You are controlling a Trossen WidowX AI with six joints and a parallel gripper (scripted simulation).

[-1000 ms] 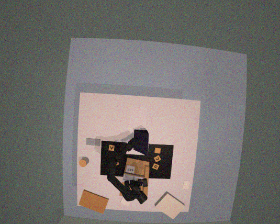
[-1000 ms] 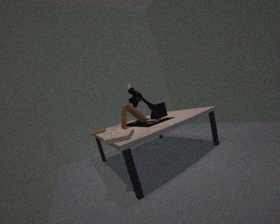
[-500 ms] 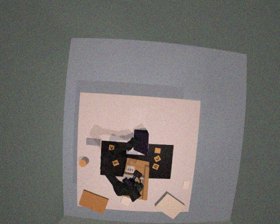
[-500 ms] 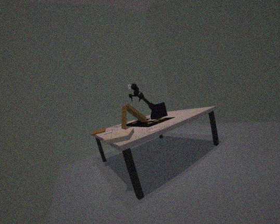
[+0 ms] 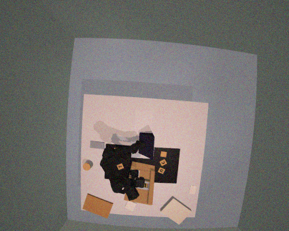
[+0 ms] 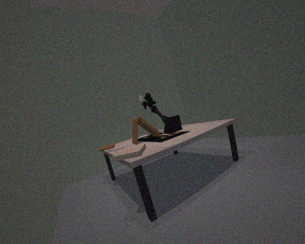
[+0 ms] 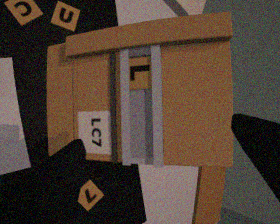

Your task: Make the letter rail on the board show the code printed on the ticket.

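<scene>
Right now my gripper tip is 100 mm short of the letter tile, 70 mm to the right of it and 160 mm above it. Also, from my gripper tip: white ticket (50 mm ahead, 30 mm to the right, 230 mm below); grey block (150 mm behind, 460 mm to the right, 320 mm below); black mat (50 mm behind, 20 mm to the left, 330 mm below).
</scene>
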